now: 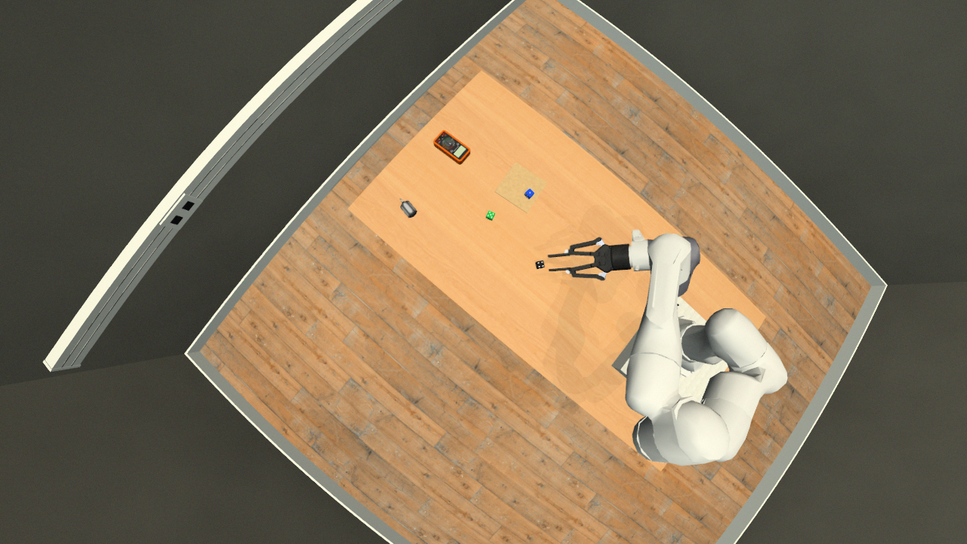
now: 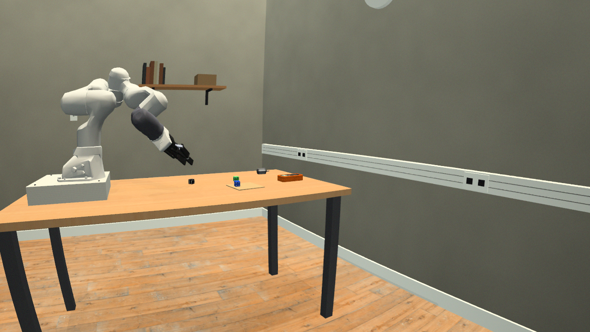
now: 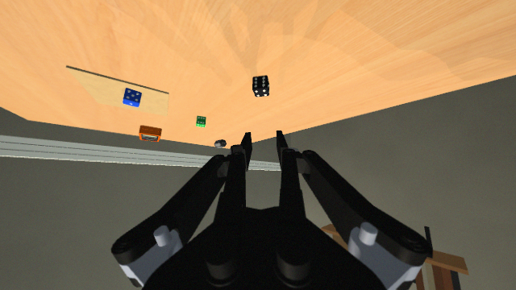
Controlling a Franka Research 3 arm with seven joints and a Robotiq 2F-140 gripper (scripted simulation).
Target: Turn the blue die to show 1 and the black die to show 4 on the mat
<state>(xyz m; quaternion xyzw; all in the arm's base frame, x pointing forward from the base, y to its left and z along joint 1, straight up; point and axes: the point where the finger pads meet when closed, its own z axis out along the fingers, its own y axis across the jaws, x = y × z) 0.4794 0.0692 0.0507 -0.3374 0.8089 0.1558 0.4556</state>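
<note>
The black die is 30 mm ahead of my hand, 20 mm to the left of it and 110 mm below it. Also, from my hand: tan mat (260 mm ahead, 160 mm to the right, 120 mm below); then blue die (220 mm ahead, 150 mm to the right, 110 mm below); then green die (270 mm ahead, 110 mm below).
</note>
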